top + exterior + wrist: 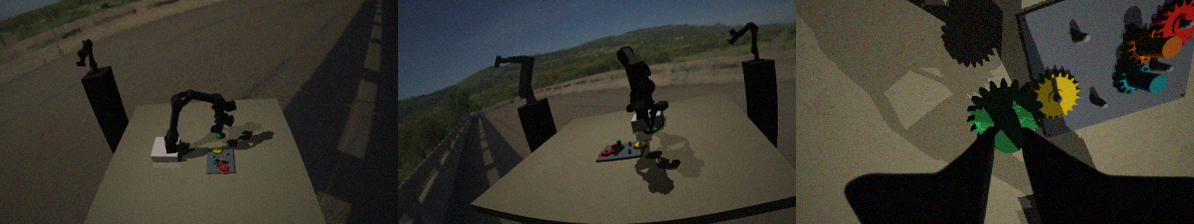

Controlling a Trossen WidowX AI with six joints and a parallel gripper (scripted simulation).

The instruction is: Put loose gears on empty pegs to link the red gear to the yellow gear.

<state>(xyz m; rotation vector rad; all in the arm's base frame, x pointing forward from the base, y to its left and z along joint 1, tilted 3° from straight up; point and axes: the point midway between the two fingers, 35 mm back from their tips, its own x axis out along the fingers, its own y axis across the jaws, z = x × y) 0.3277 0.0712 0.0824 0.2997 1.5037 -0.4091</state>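
My gripper tip is now 50 mm past the teal gear, 170 mm to the left of it and 80 mm above it. Round my gripper tip: yellow gear: 30 mm behind, 70 mm to the right, 90 mm below; green gear: 10 mm below; orange gear: 10 mm behind, 180 mm to the right, 80 mm below.
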